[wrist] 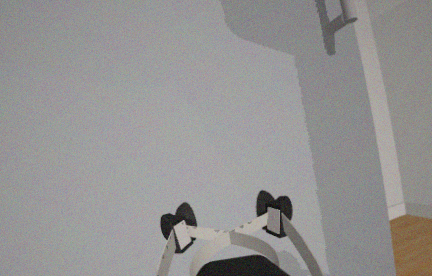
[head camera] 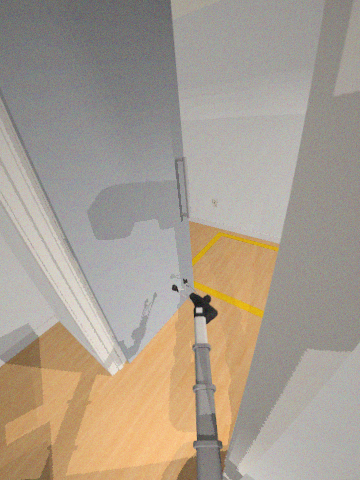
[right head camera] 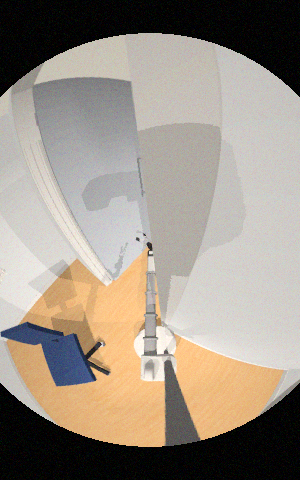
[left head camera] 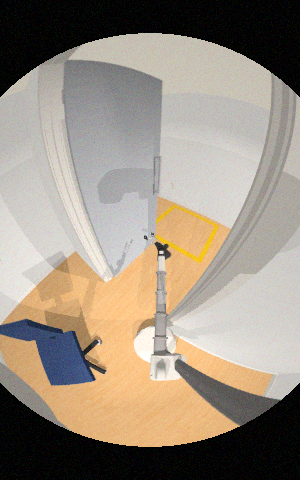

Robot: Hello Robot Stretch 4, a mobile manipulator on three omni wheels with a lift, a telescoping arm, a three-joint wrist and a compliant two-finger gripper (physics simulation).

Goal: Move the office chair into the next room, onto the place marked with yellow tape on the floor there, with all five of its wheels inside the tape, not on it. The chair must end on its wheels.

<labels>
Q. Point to a door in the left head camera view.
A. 100, 122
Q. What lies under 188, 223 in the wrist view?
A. My gripper.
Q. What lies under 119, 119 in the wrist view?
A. A door.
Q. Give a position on a door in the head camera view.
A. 102, 204
</labels>
